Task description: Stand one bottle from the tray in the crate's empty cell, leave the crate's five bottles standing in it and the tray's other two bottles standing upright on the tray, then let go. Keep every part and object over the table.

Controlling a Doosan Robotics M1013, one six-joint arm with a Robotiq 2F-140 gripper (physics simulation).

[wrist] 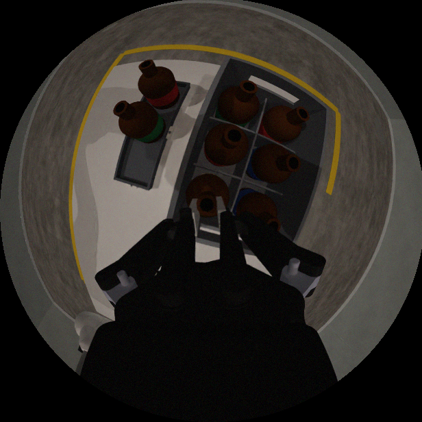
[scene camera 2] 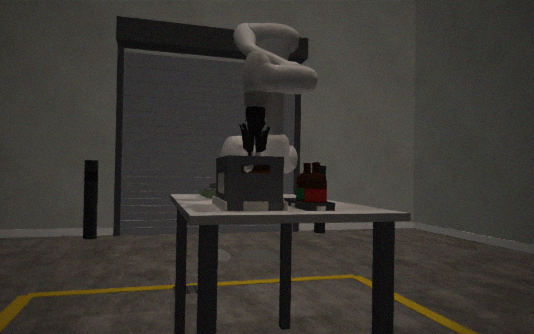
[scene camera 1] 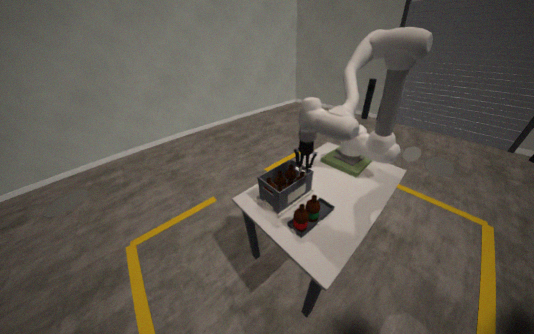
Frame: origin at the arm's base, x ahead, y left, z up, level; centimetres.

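Seen in the pictures: gripper, fingertip midpoint: [scene camera 2: 254, 169] [scene camera 1: 302, 175]; arm's base at its link origin: [scene camera 1: 348, 158].
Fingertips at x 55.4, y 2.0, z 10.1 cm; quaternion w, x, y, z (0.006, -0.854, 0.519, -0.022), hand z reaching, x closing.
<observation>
Offsets run from my fingertips to a thing's top centre. Level surfaces: height alone.
The grey crate {dx +10.1, dy -3.7, dz +4.0 cm} [scene camera 1: 272, 199] [scene camera 2: 230, 187] [wrist: 312, 195] stands on the table with several brown bottles upright in its cells. My gripper [scene camera 1: 304, 167] [scene camera 2: 255, 153] [wrist: 207, 206] is shut on the neck of a brown bottle [wrist: 206, 187], which is in the near left corner cell in the wrist view; its base is hidden. The five other crate bottles stand in the other cells. A red-label bottle {dx +18.9, dy +18.8, dz +2.5 cm} [scene camera 1: 301, 219] [scene camera 2: 316, 194] [wrist: 159, 85] and a green-label bottle {dx +9.7, dy +18.1, dz +2.5 cm} [scene camera 1: 313, 210] [scene camera 2: 300, 194] [wrist: 142, 122] stand upright on the dark tray [scene camera 1: 327, 206] [scene camera 2: 327, 205] [wrist: 135, 162], apart from the crate.
The tray lies beside the crate's long side on the white table {dz -13.5 cm} [scene camera 1: 345, 220] [scene camera 2: 360, 212] [wrist: 107, 200]. A green base plate [scene camera 1: 357, 169] carries the arm at the table's far end. The crate's walls and thin dividers [wrist: 220, 172] surround the bottles.
</observation>
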